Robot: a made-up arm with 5 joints.
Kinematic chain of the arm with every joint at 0, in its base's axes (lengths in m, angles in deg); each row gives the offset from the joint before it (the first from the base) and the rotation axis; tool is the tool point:
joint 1: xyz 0 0 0.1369 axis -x
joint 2: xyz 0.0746 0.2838 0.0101 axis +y
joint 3: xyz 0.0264 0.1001 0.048 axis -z
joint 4: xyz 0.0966 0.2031 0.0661 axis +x
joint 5: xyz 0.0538 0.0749 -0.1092 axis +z
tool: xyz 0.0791 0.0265 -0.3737
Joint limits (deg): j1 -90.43..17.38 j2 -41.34..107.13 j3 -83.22..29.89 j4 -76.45..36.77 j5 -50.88..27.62
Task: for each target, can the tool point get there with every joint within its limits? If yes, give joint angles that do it. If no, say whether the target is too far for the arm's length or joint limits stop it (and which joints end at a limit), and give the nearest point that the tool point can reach.
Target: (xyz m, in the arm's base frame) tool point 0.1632 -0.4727 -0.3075
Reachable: no: joint limits stop it (at a limit: joint 1, joint 4) | nearest point 0.1116 0.0375 -0.1158 | short by 0.547 m
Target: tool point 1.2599 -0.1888 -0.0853
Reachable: no: too far | nearest point 0.5117 0.2930 -0.0519 | short by 0.891 m
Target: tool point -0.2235 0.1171 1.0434
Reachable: yes | joints -81.28 84.29 -30.92 20.04 21.52
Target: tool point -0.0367 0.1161 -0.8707
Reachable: no: joint limits stop it (at a limit: joint 1, joint 3) | nearest point 0.0127 0.3443 -0.5064 | short by 0.433 m
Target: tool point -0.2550 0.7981 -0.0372
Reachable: yes | joints 2.33 52.12 -44.92 6.08 15.31
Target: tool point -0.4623 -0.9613 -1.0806
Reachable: no: too far | nearest point -0.0674 0.1534 -0.3050 | short by 1.414 m
